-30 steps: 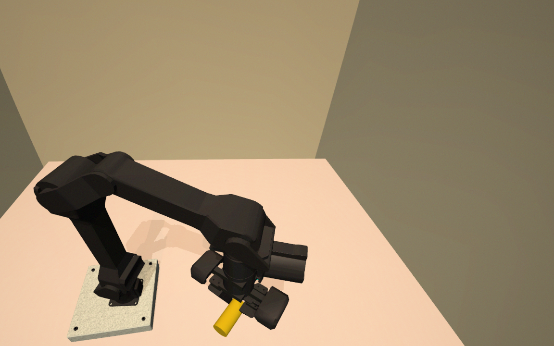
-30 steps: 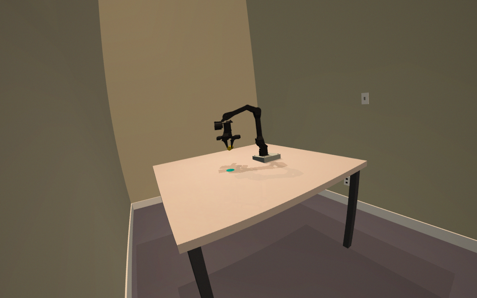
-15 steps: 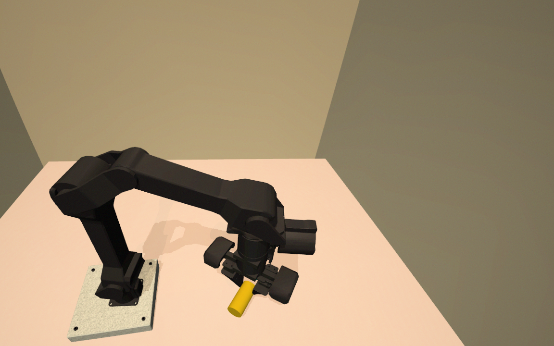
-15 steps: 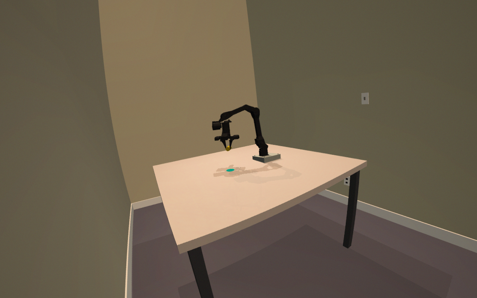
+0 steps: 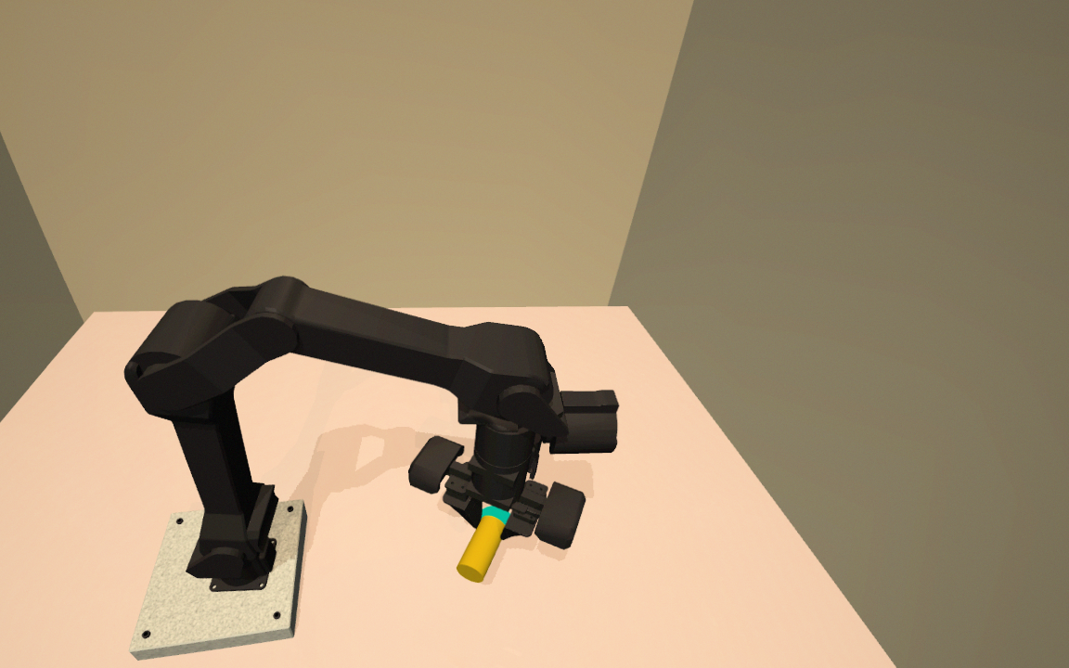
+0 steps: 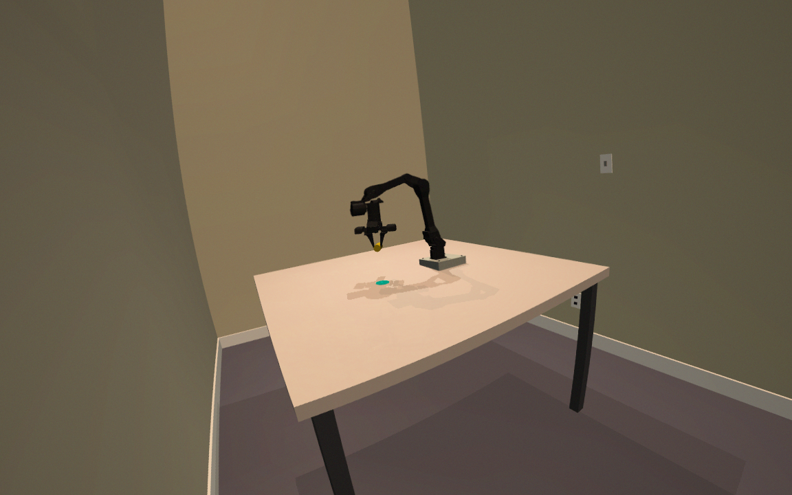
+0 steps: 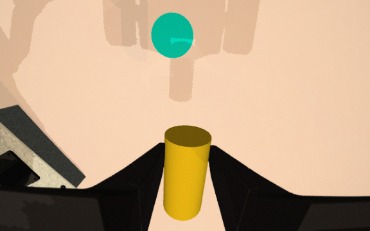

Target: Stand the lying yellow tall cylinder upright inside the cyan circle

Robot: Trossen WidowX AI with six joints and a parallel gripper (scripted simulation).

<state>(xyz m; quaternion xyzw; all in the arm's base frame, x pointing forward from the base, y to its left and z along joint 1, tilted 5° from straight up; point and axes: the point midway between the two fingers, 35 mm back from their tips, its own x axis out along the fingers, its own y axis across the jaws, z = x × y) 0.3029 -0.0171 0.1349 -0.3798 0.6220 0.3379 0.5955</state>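
My gripper tip is now 140 mm above the cyan circle, 100 mm to the right of it and 30 mm short of it. Round my gripper tip: yellow tall cylinder 20 mm to the right, 10 mm behind.
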